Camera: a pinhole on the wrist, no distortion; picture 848 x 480 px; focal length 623.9 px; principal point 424.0 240.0 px. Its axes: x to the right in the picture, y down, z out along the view. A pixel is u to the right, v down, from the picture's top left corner.
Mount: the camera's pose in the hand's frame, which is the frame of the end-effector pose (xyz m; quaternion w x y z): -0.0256 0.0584 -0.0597 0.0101 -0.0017 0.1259 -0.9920
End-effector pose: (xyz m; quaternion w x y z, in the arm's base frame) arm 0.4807 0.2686 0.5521 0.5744 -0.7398 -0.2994 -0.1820
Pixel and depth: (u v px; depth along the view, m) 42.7 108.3 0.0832
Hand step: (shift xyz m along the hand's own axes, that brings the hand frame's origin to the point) 0.0254 0.0557 0.0252
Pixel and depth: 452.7 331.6 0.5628
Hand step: -0.0465 -0.1627 0.4646
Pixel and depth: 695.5 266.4 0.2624
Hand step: -0.1380 -0.0202 0.1917
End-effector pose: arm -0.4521 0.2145 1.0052 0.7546 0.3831 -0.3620 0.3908
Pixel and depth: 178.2 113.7 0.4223
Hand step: 0.1416 0.0391 0.3704
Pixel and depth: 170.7 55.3 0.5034
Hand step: 0.1788 0.0811 0.4648
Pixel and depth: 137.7 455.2 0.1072
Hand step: 0.0249 -0.0032 0.0348
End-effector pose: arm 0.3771 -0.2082 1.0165 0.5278 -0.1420 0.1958 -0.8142
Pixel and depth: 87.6 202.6 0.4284
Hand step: 0.2074 -0.0190 0.3613
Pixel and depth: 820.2 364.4 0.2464
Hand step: -0.1796 -0.0539 0.1667
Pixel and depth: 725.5 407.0 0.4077
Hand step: -0.2180 -0.1531 0.3080
